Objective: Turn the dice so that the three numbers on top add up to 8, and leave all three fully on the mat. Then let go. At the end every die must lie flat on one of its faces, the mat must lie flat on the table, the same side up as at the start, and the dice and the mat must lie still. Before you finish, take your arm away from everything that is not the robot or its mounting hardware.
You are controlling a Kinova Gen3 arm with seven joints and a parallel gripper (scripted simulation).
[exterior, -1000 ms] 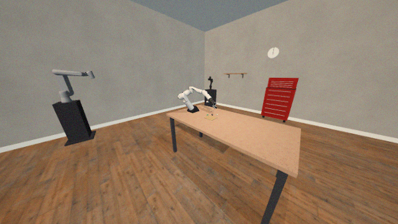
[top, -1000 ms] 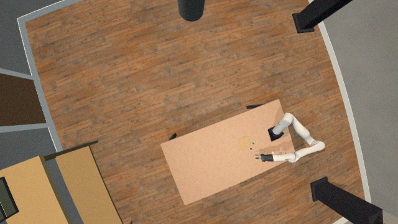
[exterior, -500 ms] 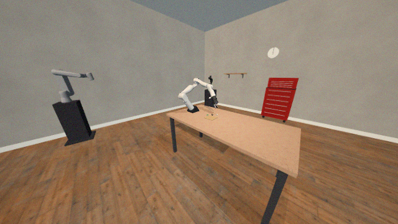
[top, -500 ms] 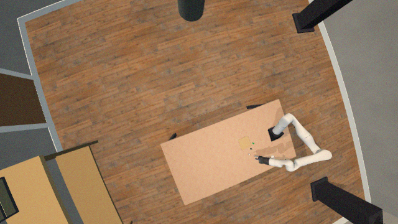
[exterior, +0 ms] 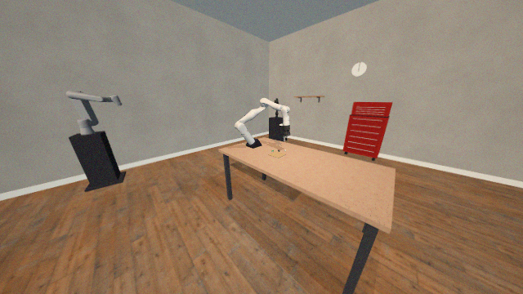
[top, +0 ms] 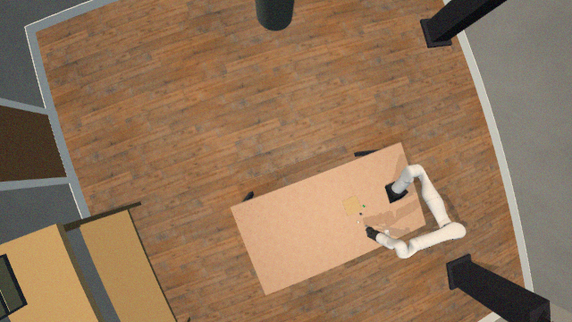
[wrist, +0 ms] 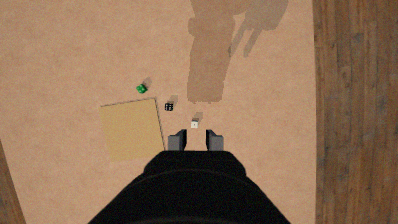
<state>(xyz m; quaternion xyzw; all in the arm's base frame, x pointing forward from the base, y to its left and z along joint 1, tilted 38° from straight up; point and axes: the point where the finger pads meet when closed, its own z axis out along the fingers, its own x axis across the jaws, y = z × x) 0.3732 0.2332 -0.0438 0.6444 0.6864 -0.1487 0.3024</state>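
Right now the white die is 13 cm below my hand, 1 cm to the right of it and 1 cm ahead of it. Also, from my hand: black die 13 cm below, 7 cm to the right, 3 cm behind; green die 13 cm to the right, 13 cm below, 8 cm behind; tan mat 16 cm to the right, 14 cm below, 3 cm ahead.
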